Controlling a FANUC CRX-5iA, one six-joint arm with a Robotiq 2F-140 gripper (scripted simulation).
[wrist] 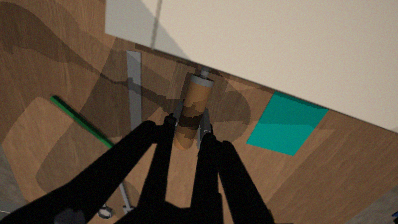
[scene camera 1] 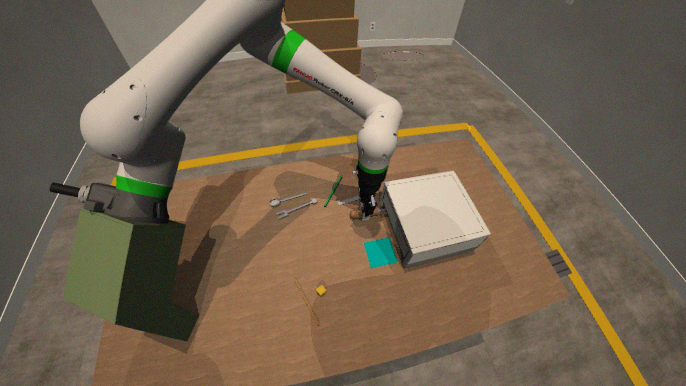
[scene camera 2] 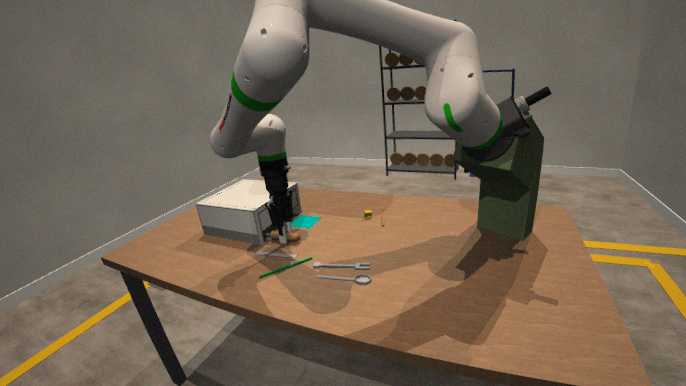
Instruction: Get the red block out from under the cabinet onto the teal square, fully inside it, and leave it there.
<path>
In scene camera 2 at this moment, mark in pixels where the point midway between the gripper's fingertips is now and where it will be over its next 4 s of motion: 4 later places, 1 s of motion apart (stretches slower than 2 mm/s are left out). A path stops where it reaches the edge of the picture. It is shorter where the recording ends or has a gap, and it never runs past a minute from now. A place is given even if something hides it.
My gripper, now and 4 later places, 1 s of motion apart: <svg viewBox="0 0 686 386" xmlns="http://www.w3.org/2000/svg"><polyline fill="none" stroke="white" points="286,240 285,239 294,232 296,230 304,231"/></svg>
</path>
